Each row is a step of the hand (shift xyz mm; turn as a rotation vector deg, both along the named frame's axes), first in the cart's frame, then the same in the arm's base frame.
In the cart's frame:
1: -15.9 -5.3 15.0 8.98 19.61 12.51
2: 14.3 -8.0 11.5 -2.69 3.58 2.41
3: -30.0 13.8 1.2 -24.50 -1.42 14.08
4: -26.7 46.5 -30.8 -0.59 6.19 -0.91
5: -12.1 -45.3 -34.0 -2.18 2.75 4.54
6: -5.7 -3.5 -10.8 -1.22 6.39 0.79
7: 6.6 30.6 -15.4 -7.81 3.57 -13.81
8: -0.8 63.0 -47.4 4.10 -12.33 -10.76
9: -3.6 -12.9 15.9 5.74 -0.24 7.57
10: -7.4 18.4 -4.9 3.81 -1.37 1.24
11: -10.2 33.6 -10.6 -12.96 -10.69 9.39
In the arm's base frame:
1: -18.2 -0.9 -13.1 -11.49 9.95 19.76
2: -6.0 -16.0 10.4 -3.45 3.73 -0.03
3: -11.2 25.1 -18.3 -20.23 6.51 -18.67
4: 16.7 59.3 -5.7 0.02 5.81 2.38
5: 33.9 -25.7 -39.3 -5.24 2.29 0.41
6: 9.0 2.1 -8.7 -1.80 5.87 2.28
7: 13.2 27.0 17.7 10.54 9.81 -7.56
8: 38.1 65.7 21.2 12.76 -9.97 -4.74
9: -14.8 -13.2 -6.3 -5.55 -4.55 6.23
10: 0.6 20.3 1.9 0.05 -3.18 2.79
11: 3.5 36.0 5.9 -11.47 -5.58 -14.41

